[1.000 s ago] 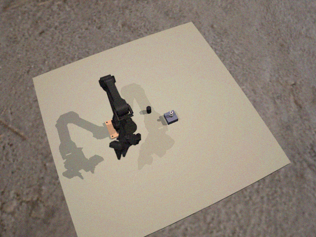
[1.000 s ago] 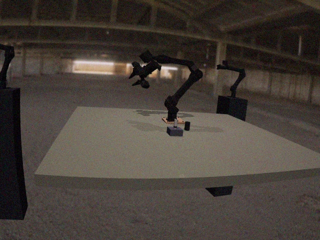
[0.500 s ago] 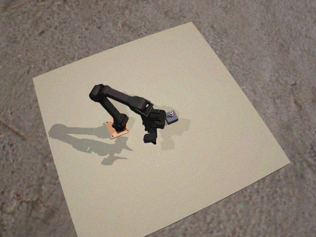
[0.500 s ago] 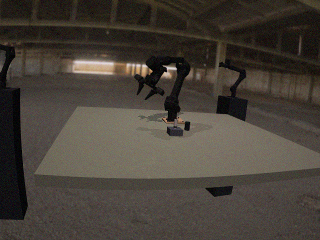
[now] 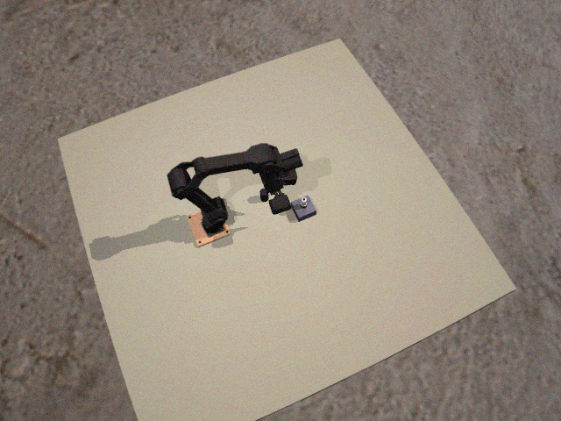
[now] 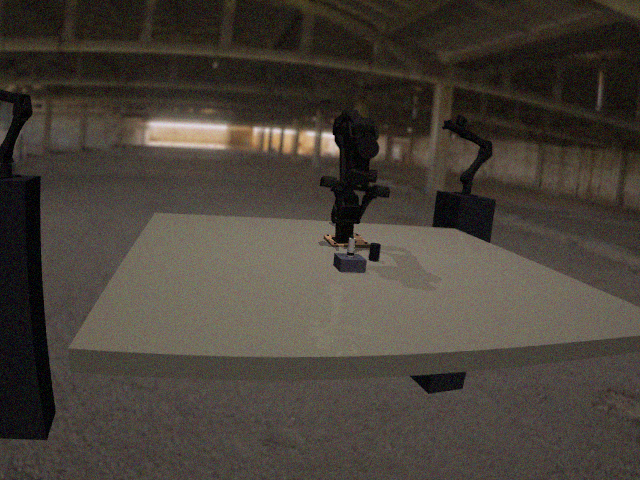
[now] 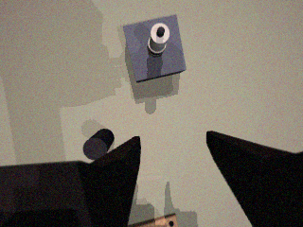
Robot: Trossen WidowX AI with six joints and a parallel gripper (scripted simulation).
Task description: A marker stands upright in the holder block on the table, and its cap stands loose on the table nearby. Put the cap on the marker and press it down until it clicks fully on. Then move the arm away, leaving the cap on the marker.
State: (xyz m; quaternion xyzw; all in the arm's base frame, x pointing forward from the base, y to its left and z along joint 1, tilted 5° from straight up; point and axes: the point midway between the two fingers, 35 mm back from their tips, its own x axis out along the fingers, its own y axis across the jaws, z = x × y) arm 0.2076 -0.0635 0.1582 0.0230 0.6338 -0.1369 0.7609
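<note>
My gripper tip is now 1 cm past the dark marker cap, 9 cm to the right of it and 10 cm above it. The rest, counted from my gripper tip: holder block 9 cm ahead, 2 cm to the right, 10 cm below.
</note>
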